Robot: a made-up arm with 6 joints. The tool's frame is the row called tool. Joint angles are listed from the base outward.
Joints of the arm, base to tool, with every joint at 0 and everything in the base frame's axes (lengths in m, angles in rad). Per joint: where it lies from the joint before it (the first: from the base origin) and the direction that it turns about. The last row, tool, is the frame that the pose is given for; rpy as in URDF.
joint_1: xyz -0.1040 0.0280 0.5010 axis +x
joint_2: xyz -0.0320 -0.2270 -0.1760 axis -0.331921 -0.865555 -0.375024
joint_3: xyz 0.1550 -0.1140 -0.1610 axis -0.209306 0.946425 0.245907
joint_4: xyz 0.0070 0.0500 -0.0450 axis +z
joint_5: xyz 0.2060 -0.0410 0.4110 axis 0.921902 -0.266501 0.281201
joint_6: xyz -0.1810 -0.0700 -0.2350 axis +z
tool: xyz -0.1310 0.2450 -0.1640 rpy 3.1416 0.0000 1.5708
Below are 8 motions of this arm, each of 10 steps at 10 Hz.
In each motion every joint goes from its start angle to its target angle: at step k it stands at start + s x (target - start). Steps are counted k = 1, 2, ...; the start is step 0. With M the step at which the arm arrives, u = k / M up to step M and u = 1 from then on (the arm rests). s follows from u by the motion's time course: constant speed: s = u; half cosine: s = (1 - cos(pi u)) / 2; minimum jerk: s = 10 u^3 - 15 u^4 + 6 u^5.
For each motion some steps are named. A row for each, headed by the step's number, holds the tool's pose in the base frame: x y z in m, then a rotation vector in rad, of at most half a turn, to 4 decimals.
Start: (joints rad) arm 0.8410 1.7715 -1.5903 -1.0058 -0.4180 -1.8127
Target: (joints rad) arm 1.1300 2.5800 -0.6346 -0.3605 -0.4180 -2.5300
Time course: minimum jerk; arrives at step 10
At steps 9, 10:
9: -0.5474 -0.0159 -0.0963 0.9938 2.0948 -1.4915
10: -0.5499 -0.0114 -0.0951 1.0003 2.1009 -1.4882

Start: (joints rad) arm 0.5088 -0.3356 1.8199 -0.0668 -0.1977 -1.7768
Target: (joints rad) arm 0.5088 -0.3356 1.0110 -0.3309 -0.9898 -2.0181
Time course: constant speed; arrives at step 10
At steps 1, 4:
1: -0.0805 0.0009 -0.2547 1.6739 1.2274 -1.7154
4: 0.0710 -0.0673 -0.2709 1.8280 0.9742 -1.3805

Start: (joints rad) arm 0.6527 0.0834 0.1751 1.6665 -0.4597 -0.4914
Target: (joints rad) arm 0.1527 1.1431 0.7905 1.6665 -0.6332 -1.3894
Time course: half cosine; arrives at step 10
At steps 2, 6, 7, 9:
2: 0.0324 -0.0103 0.0171 1.0080 2.6480 0.6757
6: 0.1670 -0.1527 0.1487 1.6603 1.9370 0.1634
7: 0.2026 -0.1910 0.1973 1.7474 1.7037 0.1033
9: 0.2446 -0.2408 0.2748 1.8153 1.3884 0.0678

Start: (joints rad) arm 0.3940 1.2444 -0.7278 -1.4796 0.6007 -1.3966
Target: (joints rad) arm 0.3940 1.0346 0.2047 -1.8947 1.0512 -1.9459
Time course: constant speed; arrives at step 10
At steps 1, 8, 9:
1: -0.2458 -0.5613 0.4236 -0.3761 1.2863 -2.0047
8: -0.1540 -0.6764 0.3891 -0.3929 1.7615 -1.5924
9: -0.1411 -0.6870 0.3836 -0.3949 1.8266 -1.5544

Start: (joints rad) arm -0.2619 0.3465 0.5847 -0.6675 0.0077 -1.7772
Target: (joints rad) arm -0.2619 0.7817 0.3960 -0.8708 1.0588 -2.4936
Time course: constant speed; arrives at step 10
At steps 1, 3, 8, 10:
1: 0.2641 -0.5873 0.3503 2.3712 -1.3060 0.1195
3: 0.3042 -0.5867 0.4036 2.4535 -1.5436 0.4623
8: 0.3640 -0.5622 0.5793 -1.9837 1.5317 -1.0459
10: 0.3697 -0.5387 0.6620 -1.7087 1.3499 -1.1233

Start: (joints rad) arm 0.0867 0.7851 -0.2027 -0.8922 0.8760 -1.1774
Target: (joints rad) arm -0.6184 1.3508 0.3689 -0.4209 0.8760 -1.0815
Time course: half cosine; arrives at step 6
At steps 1, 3, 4, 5, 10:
1: 0.1763 -0.2812 0.7417 -2.0056 0.2590 -2.0981
3: 0.2030 -0.1226 0.8059 2.1764 0.2867 2.0152
4: 0.2141 -0.0417 0.8062 2.0568 0.5216 1.7613
5: 0.2195 0.0087 0.7947 1.9598 0.6539 1.5768
10: 0.2208 0.0252 0.7887 1.9230 0.6950 1.5102

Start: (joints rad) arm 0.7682 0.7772 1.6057 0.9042 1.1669 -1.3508
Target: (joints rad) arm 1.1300 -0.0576 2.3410 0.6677 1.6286 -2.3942
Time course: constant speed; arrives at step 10
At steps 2, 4, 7, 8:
2: 0.1853 0.2758 0.4902 -0.6376 -0.5784 0.9782
4: 0.1547 0.3790 0.4752 -0.4343 -0.4781 1.4062
7: 0.0170 0.4930 0.4960 -0.1528 -0.4229 2.0787
8: -0.0443 0.5085 0.5136 -0.0702 -0.4281 2.3086

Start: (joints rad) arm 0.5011 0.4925 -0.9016 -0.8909 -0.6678 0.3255
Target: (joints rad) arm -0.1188 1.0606 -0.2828 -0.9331 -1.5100 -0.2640
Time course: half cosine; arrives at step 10
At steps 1, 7, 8, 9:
1: 0.0165 0.0648 0.0676 -2.8214 -0.3412 -0.9499
7: -0.0937 -0.2375 0.1196 2.9344 -0.6714 -0.0760
8: -0.1232 -0.2684 0.1448 2.8316 -0.8568 -0.1775
9: -0.1438 -0.2849 0.1628 2.7575 -0.9758 -0.2341

